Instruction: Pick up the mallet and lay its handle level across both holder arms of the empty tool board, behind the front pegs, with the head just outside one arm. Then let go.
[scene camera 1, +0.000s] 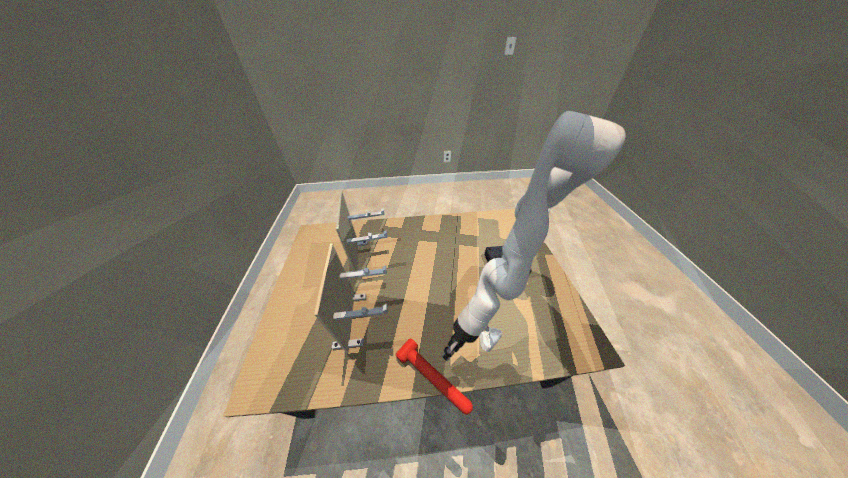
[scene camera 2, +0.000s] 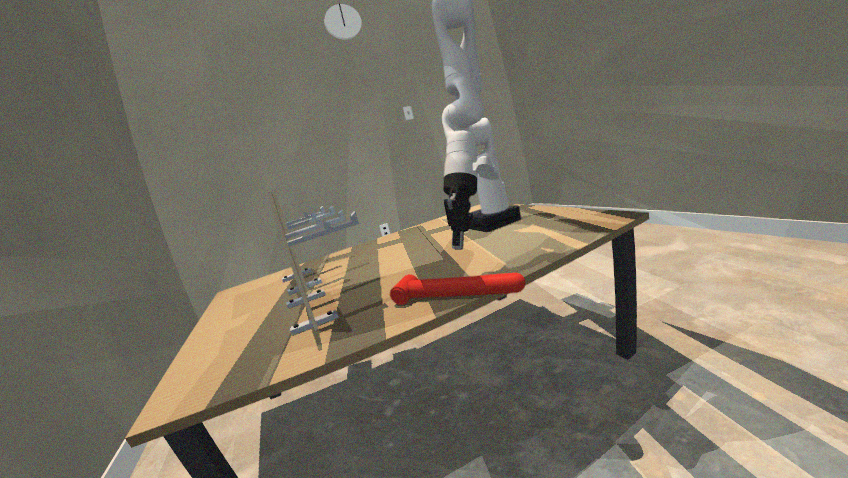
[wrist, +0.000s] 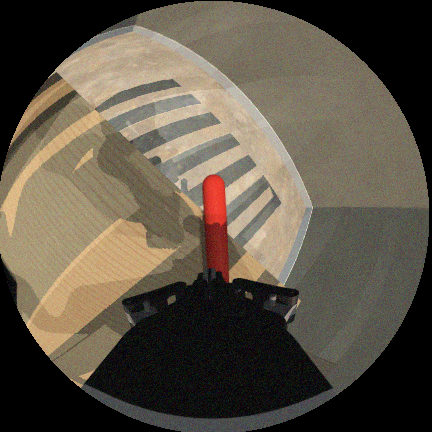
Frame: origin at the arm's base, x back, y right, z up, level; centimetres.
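Seen in the pictures: gripper, fingertip midpoint: (scene camera 1: 445, 358) (scene camera 2: 457, 249) (wrist: 210, 275); arm's base at its link origin: (scene camera 2: 494, 210).
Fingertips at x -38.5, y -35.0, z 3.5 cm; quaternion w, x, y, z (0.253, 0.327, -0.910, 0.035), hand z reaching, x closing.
Offsets run from my fingertips to a thing's top centre. "pt": to the spot under its first point. Level surfaces: height alone.
The red mallet {dy -3.1, dx -3.9, dz -4.1 cm} (scene camera 1: 433, 374) (scene camera 2: 456, 286) (wrist: 215, 225) lies flat on the wooden table {dz -8.5 cm} (scene camera 1: 266, 357) (scene camera 2: 194, 362) near its front edge. Its head points toward the tool boards and its handle end sticks out past the edge. My gripper (scene camera 1: 446, 355) (scene camera 2: 457, 244) (wrist: 210, 275) is shut with nothing between the fingers. It hangs a little above the handle's middle and does not touch it. Two upright tool boards stand at the table's left, a nearer one (scene camera 1: 338, 284) and a farther one {pt dy +54.6, dx -31.0, dz +16.3 cm} (scene camera 1: 344, 216). Each carries two grey holder arms (scene camera 1: 362, 272) (scene camera 2: 322, 221), all bare.
Small grey brackets {pt dy +11.1, dx -32.0, dz -4.8 cm} (scene camera 1: 346, 343) (scene camera 2: 314, 321) sit at the foot of the nearer board. The arm's black base (scene camera 2: 495, 218) stands at the table's back. Beyond the front edge the floor drops away under the mallet's handle end.
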